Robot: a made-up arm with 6 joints. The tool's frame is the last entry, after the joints. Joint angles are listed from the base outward. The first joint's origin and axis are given. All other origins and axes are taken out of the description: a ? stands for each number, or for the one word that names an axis. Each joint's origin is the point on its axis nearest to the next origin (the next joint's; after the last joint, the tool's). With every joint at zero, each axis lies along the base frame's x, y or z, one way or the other. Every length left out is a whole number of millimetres.
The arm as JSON. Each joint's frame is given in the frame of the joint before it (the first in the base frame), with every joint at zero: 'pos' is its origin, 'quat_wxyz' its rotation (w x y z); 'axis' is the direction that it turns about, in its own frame. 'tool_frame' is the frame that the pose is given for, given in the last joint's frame.
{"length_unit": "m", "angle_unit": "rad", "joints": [
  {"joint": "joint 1", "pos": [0.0, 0.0, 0.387], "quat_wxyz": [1.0, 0.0, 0.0, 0.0], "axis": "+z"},
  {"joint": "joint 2", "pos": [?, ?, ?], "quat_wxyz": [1.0, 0.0, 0.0, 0.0], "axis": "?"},
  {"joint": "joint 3", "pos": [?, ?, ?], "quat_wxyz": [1.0, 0.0, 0.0, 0.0], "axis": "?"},
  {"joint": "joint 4", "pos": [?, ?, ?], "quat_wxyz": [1.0, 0.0, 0.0, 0.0], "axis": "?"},
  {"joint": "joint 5", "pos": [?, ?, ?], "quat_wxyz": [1.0, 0.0, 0.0, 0.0], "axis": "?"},
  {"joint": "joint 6", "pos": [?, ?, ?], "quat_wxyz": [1.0, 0.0, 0.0, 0.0], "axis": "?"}
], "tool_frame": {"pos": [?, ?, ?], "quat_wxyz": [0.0, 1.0, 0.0, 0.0]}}
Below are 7 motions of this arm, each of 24 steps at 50 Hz.
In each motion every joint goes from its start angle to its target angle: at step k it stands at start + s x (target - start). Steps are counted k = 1, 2, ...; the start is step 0. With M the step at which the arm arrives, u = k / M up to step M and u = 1 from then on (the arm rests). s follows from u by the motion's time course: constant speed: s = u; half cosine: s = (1 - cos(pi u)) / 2; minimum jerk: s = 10 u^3 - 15 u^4 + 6 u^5.
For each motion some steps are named. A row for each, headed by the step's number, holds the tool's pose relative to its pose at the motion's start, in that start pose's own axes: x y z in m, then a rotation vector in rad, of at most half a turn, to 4 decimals.
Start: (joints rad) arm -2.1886 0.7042 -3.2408 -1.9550 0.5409 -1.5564
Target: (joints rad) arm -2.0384 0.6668 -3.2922 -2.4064 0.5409 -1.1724
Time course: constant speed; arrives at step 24
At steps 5, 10, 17, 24:
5: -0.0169 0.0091 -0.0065 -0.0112 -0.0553 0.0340
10: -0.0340 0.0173 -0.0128 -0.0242 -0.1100 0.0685
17: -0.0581 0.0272 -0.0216 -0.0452 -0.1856 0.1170
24: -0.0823 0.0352 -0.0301 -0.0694 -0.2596 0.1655

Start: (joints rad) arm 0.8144 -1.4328 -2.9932 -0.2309 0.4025 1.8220
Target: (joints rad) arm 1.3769 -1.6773 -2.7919 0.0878 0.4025 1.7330
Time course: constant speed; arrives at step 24
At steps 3, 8, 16, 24:
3: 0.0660 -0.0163 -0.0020 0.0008 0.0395 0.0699
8: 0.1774 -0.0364 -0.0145 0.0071 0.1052 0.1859
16: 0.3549 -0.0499 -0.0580 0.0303 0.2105 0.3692
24: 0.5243 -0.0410 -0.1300 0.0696 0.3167 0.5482

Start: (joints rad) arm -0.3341 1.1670 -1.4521 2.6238 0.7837 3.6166
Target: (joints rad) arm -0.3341 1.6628 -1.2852 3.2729 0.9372 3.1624
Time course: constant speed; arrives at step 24
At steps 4, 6, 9, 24:
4: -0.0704 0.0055 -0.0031 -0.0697 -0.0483 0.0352
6: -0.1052 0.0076 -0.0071 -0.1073 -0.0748 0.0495
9: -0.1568 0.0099 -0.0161 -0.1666 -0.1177 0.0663
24: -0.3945 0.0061 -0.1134 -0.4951 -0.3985 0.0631

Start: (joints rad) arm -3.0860 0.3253 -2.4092 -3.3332 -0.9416 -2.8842
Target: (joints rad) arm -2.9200 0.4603 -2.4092 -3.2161 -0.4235 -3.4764
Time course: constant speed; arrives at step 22
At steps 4, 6, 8, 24:
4: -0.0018 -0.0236 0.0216 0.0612 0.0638 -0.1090
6: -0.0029 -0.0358 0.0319 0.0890 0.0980 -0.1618
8: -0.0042 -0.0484 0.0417 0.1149 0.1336 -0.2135
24: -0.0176 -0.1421 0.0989 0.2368 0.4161 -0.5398

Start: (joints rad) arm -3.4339 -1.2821 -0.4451 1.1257 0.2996 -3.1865
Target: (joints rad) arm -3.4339 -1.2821 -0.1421 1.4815 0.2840 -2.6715
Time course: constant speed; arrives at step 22
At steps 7, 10, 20, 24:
7: 0.0193 -0.0468 0.0127 0.0535 0.0297 0.2981
10: 0.0282 -0.0670 0.0166 0.0794 0.0367 0.4260
20: 0.0610 -0.1341 0.0228 0.1749 0.0326 0.8513
24: 0.0680 -0.1474 0.0228 0.1951 0.0265 0.9360

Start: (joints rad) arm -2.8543 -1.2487 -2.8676 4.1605 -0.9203 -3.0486
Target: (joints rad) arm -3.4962 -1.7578 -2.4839 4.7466 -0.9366 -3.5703
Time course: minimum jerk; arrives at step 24
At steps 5, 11, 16, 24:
5: -0.0182 -0.0309 0.0103 0.0244 -0.0285 -0.0442
11: -0.1505 -0.1887 0.0571 0.1697 -0.1903 -0.2725
16: -0.3318 -0.3179 0.0781 0.3361 -0.3612 -0.4713
24: -0.4486 -0.3729 0.0737 0.4378 -0.4593 -0.5649

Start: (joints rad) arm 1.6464 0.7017 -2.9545 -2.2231 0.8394 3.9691
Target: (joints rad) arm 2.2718 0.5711 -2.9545 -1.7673 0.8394 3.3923
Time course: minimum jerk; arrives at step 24
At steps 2, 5, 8, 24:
2: -0.0018 -0.0005 -0.0010 -0.0024 0.0003 0.0015
5: -0.0229 -0.0070 -0.0127 -0.0311 0.0035 0.0184
8: -0.0724 -0.0263 -0.0412 -0.1045 0.0072 0.0585
24: -0.2777 -0.2032 -0.1845 -0.5565 -0.0935 0.2537

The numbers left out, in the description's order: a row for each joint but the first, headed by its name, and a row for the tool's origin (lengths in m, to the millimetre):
joint 2: xyz 0.0 0.0 0.0, axis +y
joint 3: xyz 0.081 0.0 0.431, axis +y
joint 4: xyz 0.085 0.0 -0.375, axis -z
joint 5: xyz 0.0 0.0 0.0, axis +y
joint 6: xyz 0.074 0.0 -0.095, axis -z
tool: xyz 0.0 0.0 0.0

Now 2 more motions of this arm.
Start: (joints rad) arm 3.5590 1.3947 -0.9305 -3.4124 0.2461 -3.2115
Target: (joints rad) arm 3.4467 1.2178 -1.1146 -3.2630 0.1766 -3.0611
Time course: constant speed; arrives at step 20
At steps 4, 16, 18, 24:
4: 0.0261 0.0139 -0.0120 -0.0241 0.0571 0.0767
16: 0.0984 0.0610 -0.0612 -0.0786 0.2330 0.3118
18: 0.1093 0.0695 -0.0713 -0.0851 0.2630 0.3514
24: 0.1199 0.0781 -0.0818 -0.0909 0.2932 0.3910

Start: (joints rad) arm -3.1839 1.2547 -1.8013 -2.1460 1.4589 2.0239
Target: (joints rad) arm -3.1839 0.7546 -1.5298 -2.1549 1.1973 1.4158
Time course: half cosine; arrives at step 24
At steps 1, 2, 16, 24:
1: 0.0010 0.0005 0.0003 0.0006 -0.0001 -0.0018
2: 0.0041 0.0021 0.0010 0.0023 -0.0005 -0.0071
16: 0.1651 0.1153 0.0257 0.1080 0.0128 -0.3166
24: 0.2114 0.1622 0.0257 0.1431 0.0340 -0.4235

